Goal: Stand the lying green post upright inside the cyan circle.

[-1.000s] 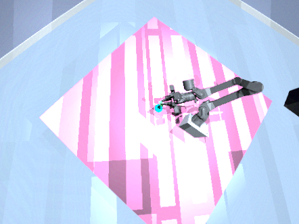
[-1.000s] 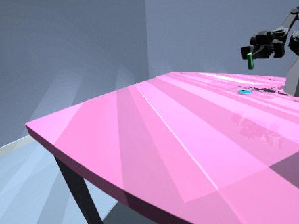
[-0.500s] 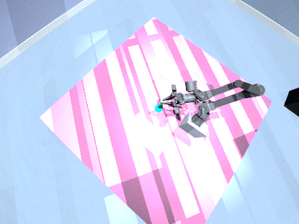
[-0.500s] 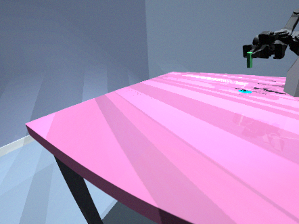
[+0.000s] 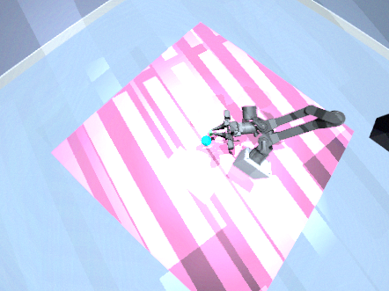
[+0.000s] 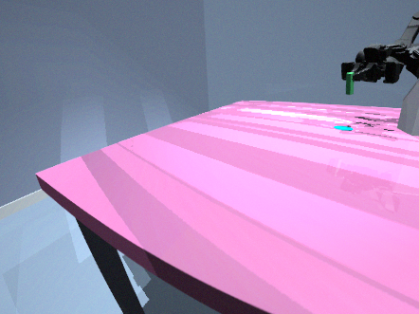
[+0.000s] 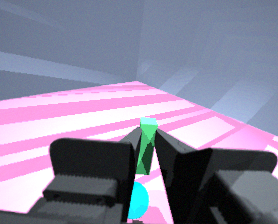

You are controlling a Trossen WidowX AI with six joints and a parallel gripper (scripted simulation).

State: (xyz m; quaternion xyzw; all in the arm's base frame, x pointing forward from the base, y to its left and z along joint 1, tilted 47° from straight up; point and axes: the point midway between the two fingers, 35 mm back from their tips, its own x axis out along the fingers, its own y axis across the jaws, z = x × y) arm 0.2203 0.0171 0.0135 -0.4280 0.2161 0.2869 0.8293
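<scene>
Right now the cyan circle is 16 cm below my gripper tip. From my gripper tip the other things lie so: green post: 2 cm below.
</scene>
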